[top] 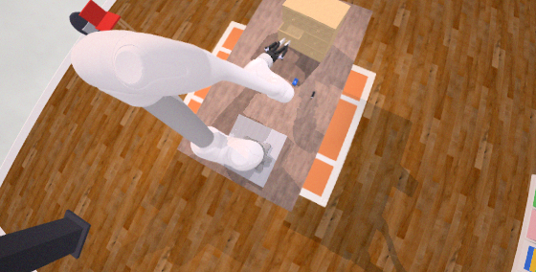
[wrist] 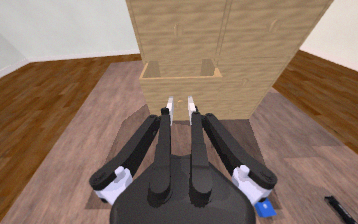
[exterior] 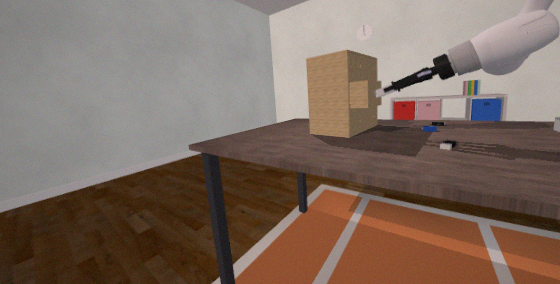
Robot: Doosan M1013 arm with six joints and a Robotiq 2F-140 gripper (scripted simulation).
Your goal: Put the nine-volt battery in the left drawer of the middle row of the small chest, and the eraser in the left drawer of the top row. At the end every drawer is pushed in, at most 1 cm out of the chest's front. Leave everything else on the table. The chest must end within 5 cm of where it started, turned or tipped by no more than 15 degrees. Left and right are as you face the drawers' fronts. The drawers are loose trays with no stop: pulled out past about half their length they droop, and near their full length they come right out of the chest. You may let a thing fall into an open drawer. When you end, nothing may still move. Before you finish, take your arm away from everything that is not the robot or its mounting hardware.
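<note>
Now: the blue nine-volt battery 16 cm below my hand, 15 cm behind it and 13 cm to the right of it. From my hand the other things lie so: eraser: 17 cm below, 17 cm behind, 13 cm to the left.
</note>
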